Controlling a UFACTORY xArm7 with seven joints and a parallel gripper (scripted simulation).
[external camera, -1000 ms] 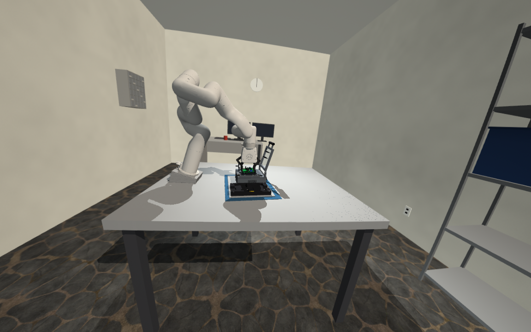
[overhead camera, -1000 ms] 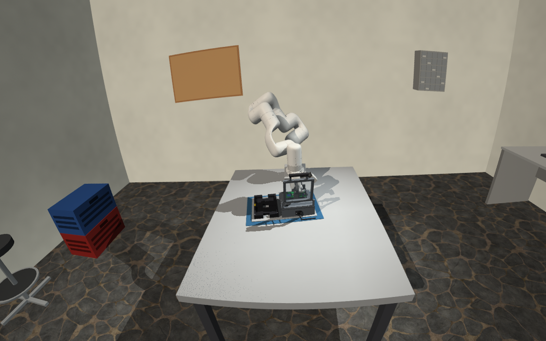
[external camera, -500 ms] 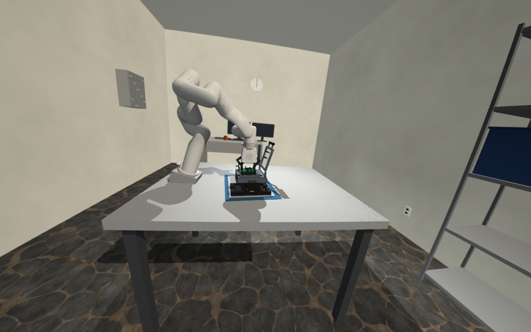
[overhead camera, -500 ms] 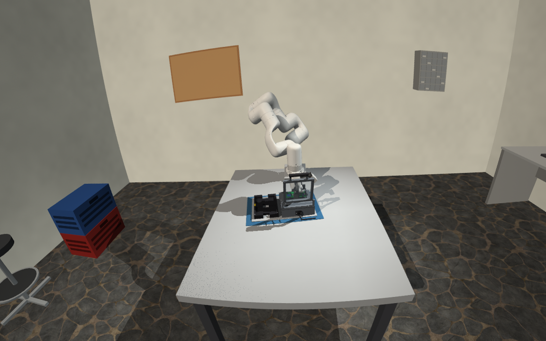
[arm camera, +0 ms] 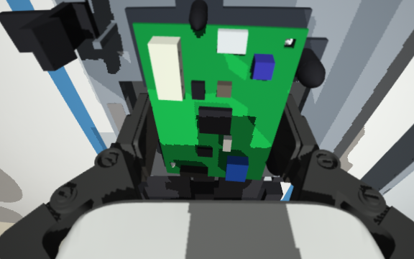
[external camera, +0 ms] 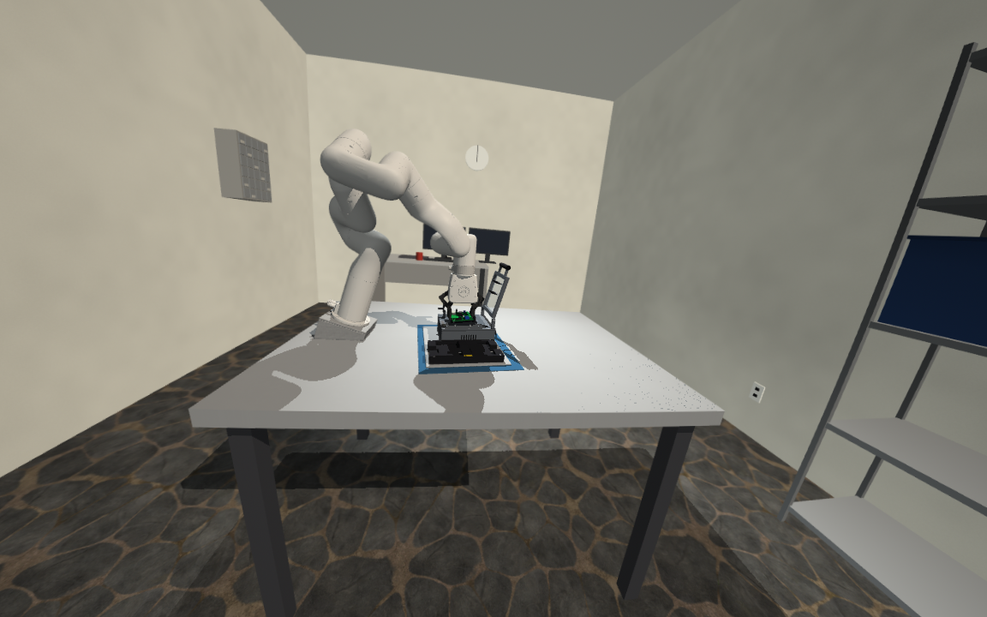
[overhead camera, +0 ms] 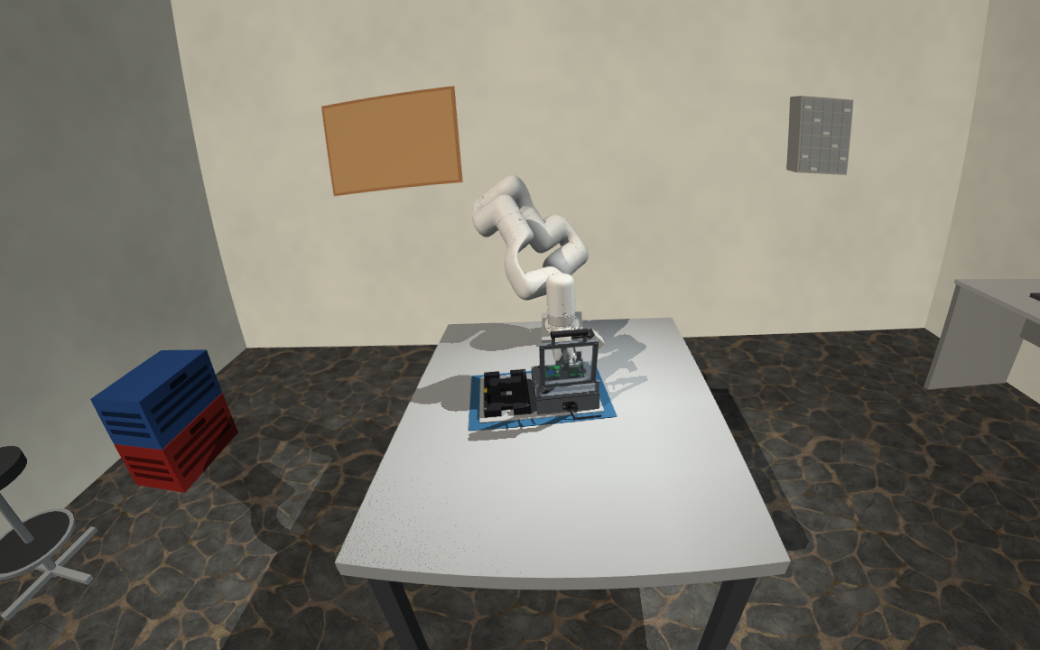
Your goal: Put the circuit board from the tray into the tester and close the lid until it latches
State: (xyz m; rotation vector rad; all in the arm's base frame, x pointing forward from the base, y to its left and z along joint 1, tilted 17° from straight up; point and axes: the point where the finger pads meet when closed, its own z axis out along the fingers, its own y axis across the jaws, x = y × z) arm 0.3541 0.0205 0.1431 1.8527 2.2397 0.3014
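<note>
The green circuit board is right at my hand. The rest, counted from my hand: lid: 120 mm ahead, 100 mm above, 20 mm to the left; then tester plate: 10 mm to the left, 10 mm below; then black latch hook: 70 mm behind, 40 mm to the left, 10 mm above.
</note>
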